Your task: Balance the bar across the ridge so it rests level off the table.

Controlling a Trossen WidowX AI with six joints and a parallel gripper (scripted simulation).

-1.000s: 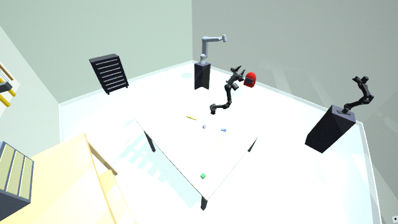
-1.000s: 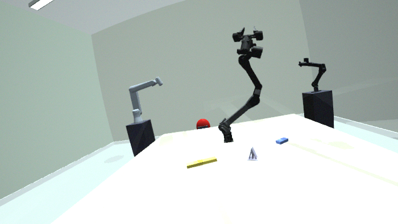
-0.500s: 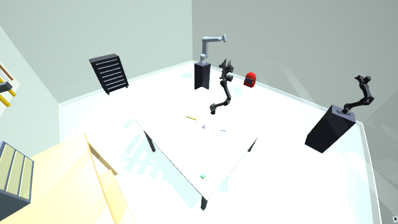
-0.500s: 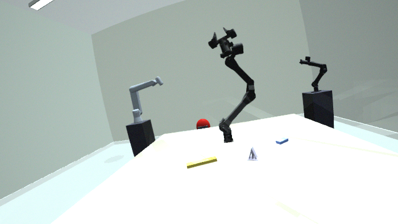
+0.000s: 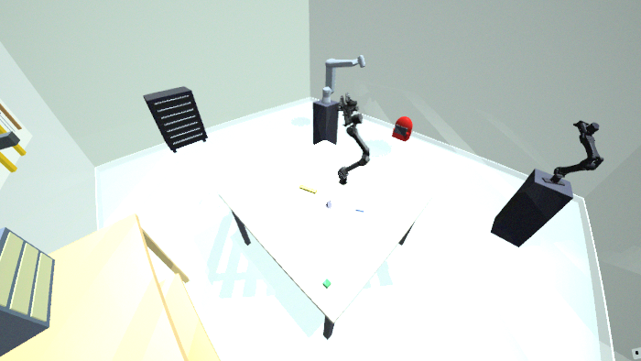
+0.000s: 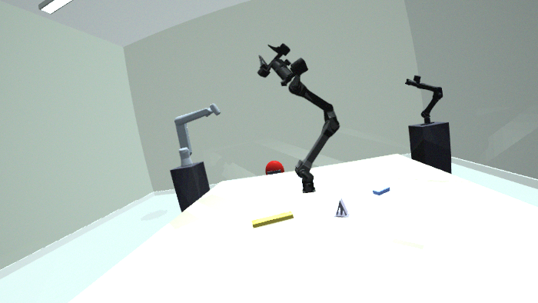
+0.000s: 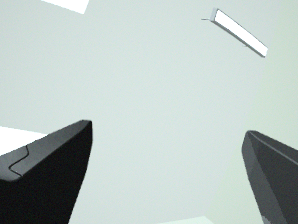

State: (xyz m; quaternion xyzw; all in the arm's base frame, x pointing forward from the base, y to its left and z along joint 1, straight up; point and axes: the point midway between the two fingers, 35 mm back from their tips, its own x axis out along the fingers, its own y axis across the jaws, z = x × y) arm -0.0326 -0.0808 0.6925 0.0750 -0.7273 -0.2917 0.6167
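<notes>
My gripper tip is now 71 cm above the yellow bar, 33 cm short of it and 5 cm to the left of it. The rest, counted from my gripper tip: green cube: 78 cm ahead, 71 cm below, 60 cm to the left; then small blue block: 71 cm below, 40 cm to the left, 20 cm ahead.
</notes>
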